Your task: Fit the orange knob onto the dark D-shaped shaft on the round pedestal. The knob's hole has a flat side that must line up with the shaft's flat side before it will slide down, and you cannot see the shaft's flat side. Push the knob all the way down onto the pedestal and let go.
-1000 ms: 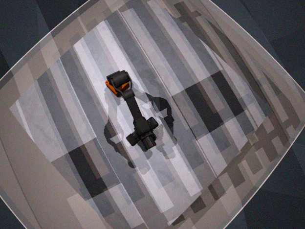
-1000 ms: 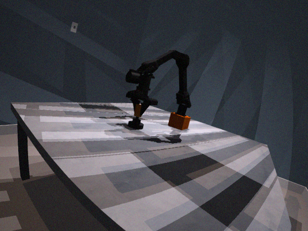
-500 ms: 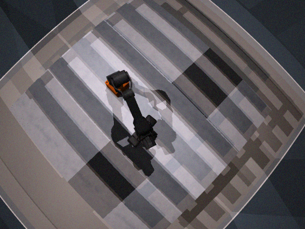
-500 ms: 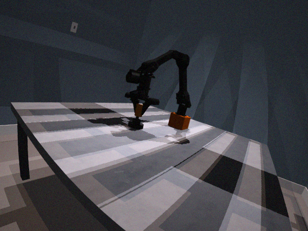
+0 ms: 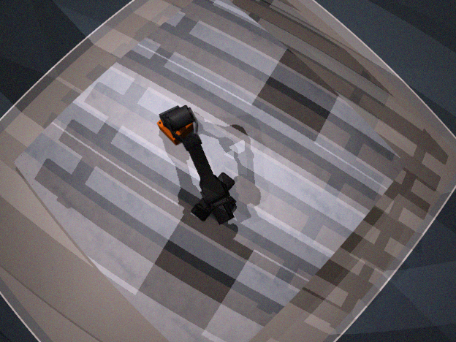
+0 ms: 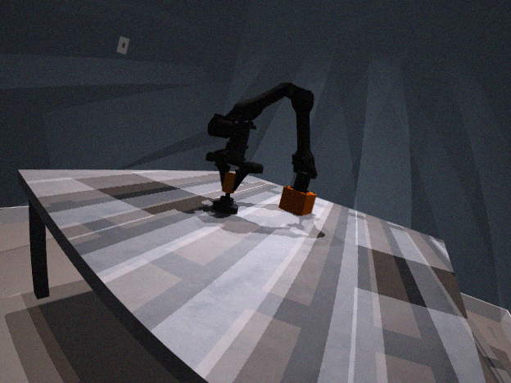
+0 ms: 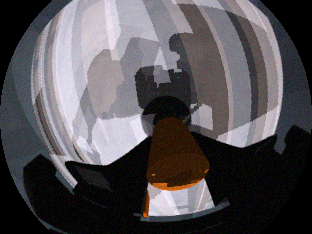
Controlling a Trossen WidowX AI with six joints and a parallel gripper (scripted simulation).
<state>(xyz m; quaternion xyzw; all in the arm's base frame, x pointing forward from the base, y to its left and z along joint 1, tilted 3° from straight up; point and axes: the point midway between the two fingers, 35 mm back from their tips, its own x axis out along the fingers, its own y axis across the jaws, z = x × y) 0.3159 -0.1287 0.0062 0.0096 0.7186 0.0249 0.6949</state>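
My gripper tip is now 40 mm above the dark round pedestal. Also, from my gripper tip: orange knob: 20 mm above.
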